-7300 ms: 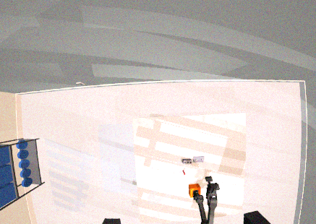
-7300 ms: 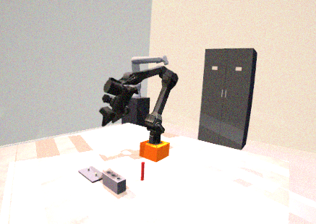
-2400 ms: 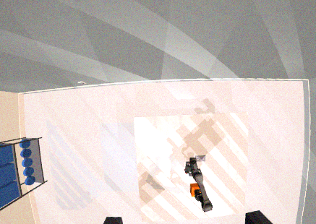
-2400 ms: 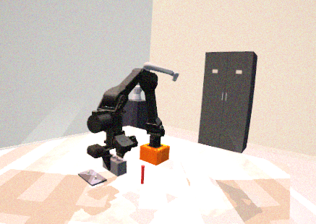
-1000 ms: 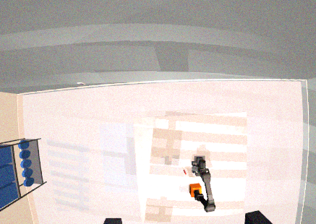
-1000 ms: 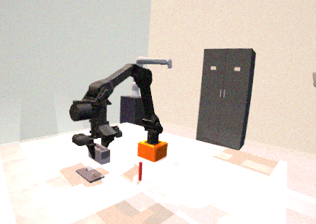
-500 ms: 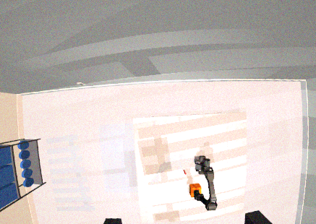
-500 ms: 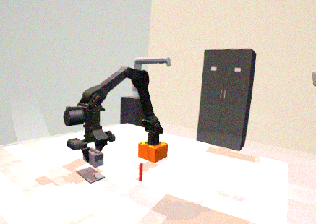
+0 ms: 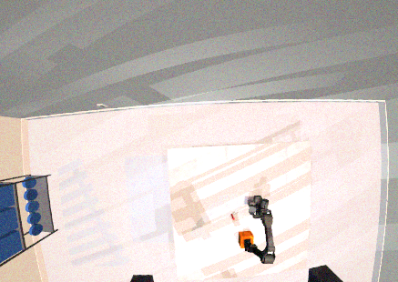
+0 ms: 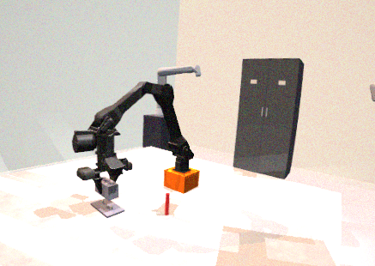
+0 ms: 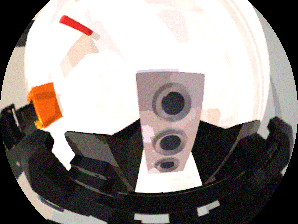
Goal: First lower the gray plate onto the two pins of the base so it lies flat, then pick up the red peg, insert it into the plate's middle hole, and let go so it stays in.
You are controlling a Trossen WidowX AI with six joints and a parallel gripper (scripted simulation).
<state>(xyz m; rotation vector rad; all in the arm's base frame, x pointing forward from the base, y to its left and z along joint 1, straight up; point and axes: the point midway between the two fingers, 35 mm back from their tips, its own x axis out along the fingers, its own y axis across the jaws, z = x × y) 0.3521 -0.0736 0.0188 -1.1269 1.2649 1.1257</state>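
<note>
The base is 50 mm below my gripper tip. Also, from my gripper tip: gray plate: 30 mm above; red peg: 180 mm to the left, 110 mm behind, 20 mm below.
</note>
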